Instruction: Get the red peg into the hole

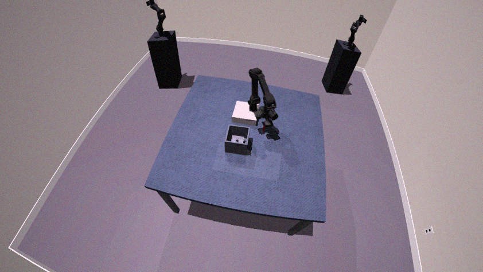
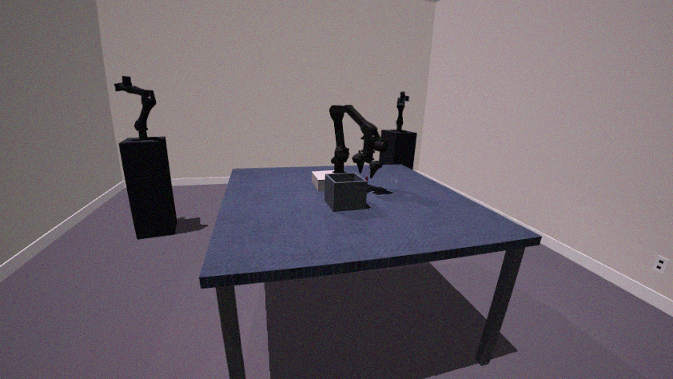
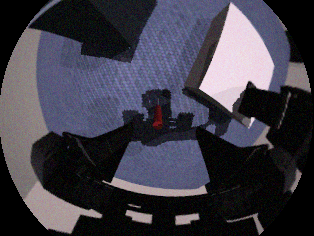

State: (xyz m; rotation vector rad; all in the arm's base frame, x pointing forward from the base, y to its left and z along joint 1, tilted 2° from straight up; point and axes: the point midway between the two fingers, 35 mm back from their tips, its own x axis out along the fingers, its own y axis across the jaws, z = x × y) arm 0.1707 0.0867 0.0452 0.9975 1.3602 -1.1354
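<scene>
My gripper tip is 5 cm above the small red peg and 1 cm short of it. From my gripper tip the other things lie so: pale plate 21 cm to the right, 16 cm ahead, 4 cm below.
</scene>
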